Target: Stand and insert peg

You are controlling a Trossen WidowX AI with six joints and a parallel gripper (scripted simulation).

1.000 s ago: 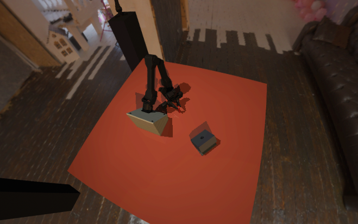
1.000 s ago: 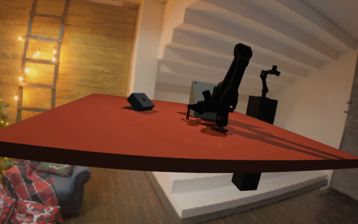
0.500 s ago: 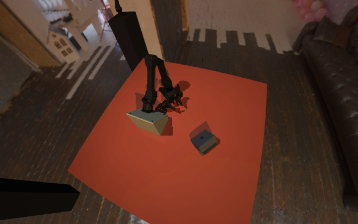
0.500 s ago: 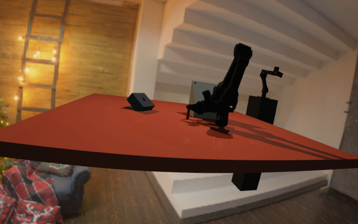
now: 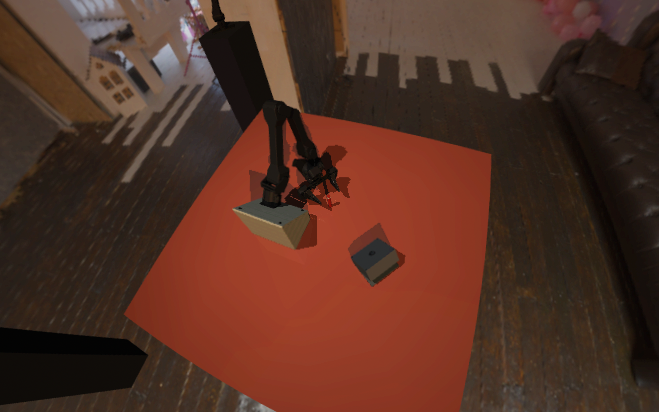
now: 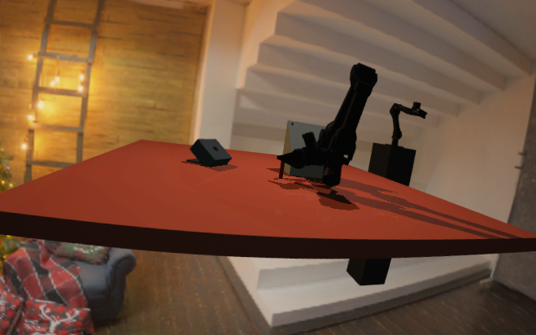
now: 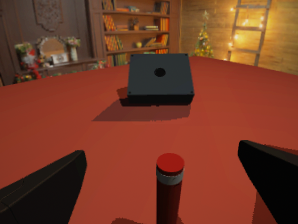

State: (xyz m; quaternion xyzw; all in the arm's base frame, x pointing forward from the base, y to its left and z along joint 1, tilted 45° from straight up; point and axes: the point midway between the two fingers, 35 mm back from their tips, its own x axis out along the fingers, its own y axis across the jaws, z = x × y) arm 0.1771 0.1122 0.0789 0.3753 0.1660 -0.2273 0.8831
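Now: gripper tip 10 mm past the red peg and 20 mm above it. From my gripper tip the other things lie so: dark sloped panel (230 mm ahead, 170 mm to the right, 40 mm below).
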